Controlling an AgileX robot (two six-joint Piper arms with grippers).
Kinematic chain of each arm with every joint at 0, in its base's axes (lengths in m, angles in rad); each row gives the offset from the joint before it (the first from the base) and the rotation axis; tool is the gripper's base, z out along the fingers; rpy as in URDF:
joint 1: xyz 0 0 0.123 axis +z
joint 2: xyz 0 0 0 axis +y
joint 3: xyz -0.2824 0 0.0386 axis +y
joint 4: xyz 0.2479 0 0.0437 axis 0.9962 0 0.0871
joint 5: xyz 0 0 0 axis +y
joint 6: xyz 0.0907 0 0.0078 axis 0.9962 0 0.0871
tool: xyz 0 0 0 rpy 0 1.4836 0
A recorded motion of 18 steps. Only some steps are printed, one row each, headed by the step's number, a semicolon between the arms.
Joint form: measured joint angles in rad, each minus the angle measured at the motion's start. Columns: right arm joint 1, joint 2, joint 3, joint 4, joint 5, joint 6; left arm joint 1, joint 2, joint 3, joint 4, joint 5, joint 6.
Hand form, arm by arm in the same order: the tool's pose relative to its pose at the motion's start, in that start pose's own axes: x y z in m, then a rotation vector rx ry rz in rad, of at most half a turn. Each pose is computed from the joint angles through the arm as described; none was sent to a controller.
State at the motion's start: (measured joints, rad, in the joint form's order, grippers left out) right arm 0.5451 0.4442 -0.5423 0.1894 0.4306 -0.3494; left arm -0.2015 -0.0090 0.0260 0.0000 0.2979 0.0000
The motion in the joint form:
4: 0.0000 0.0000 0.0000 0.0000 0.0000 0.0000; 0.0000 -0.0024 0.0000 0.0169 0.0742 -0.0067
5: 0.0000 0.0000 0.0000 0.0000 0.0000 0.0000; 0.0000 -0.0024 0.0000 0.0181 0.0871 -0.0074
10: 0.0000 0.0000 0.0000 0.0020 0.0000 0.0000; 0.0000 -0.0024 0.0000 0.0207 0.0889 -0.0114
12: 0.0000 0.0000 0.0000 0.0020 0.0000 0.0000; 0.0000 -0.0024 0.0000 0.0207 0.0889 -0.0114
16: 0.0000 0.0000 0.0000 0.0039 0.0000 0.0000; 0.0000 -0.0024 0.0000 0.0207 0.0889 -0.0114
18: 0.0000 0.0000 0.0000 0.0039 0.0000 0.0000; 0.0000 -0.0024 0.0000 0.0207 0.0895 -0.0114
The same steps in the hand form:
4: 0.0000 0.0000 0.0000 0.0000 0.0000 0.0000; 0.0066 0.0006 -0.0004 -0.0058 0.0718 0.0093
5: 0.0000 0.0000 0.0000 0.0000 0.0000 0.0000; 0.0078 0.0006 -0.0005 -0.0064 0.0847 0.0097
10: 0.0000 0.0001 0.0000 -0.0008 -0.0003 0.0018; 0.0080 0.0007 -0.0005 -0.0075 0.0865 0.0081
12: 0.0000 0.0001 0.0000 -0.0008 -0.0003 0.0018; 0.0080 0.0007 -0.0005 -0.0075 0.0865 0.0081
16: -0.0001 0.0001 0.0000 -0.0015 -0.0006 0.0035; 0.0080 0.0007 -0.0005 -0.0075 0.0865 0.0081
18: -0.0001 0.0001 0.0000 -0.0015 -0.0006 0.0035; 0.0080 0.0007 -0.0005 -0.0075 0.0871 0.0081

